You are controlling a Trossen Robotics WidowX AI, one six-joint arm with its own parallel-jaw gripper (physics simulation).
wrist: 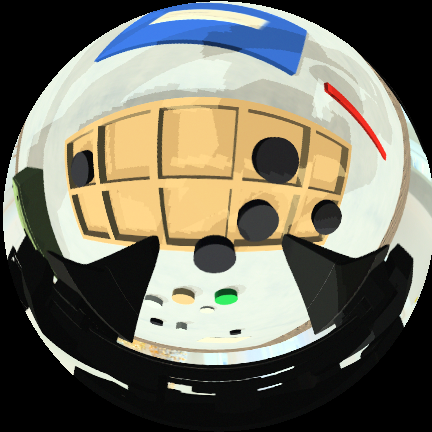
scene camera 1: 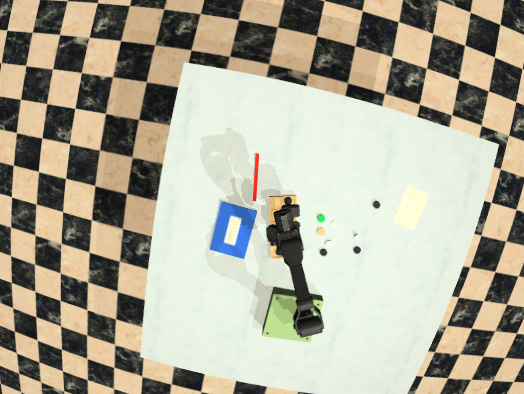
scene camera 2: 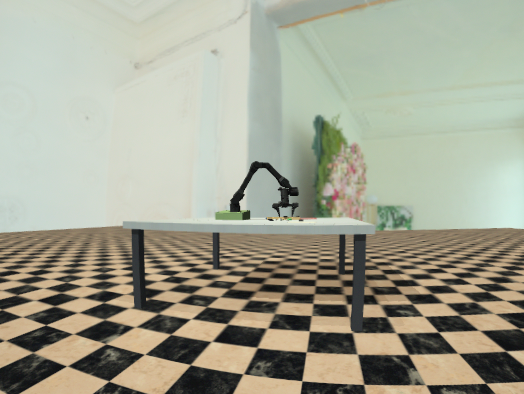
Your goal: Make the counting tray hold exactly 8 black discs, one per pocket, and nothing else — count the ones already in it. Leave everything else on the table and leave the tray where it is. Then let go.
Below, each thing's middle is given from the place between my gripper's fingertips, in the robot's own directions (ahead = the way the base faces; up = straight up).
Right now the tan counting tray (wrist: 180, 168) is 3 cm behind my hand, 3 cm to the left of it and 1 cm below it.
